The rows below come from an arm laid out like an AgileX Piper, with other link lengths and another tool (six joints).
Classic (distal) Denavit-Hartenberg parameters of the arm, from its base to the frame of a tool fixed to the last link. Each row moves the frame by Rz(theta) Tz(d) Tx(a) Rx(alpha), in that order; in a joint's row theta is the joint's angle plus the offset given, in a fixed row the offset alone. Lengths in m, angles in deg.
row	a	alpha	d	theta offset
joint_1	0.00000	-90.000	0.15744	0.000
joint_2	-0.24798	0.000	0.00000	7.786
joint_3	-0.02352	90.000	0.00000	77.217
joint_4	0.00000	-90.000	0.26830	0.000
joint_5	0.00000	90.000	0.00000	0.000
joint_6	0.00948	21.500	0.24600	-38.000
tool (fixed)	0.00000	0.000	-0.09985	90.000
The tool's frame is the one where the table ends.
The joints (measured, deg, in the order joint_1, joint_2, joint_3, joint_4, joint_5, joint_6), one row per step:
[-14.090, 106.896, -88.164, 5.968, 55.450, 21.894]
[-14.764, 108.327, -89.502, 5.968, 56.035, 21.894]
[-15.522, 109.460, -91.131, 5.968, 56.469, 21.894]
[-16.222, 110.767, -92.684, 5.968, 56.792, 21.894]
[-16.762, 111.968, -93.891, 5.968, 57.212, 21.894]
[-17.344, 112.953, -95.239, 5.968, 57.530, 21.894]
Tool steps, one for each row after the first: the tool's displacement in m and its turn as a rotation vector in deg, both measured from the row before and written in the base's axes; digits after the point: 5 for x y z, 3 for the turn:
[0.00299, -0.00566, -0.00351, 0.182, 0.650, -0.615]
[0.00387, -0.00666, 0.00015, -0.007, -0.065, -0.714]
[0.00392, -0.00639, -0.00154, 0.028, 0.070, -0.667]
[0.00262, -0.00487, -0.00275, 0.126, 0.392, -0.497]
[0.00303, -0.00542, -0.00042, -0.007, -0.047, -0.550]

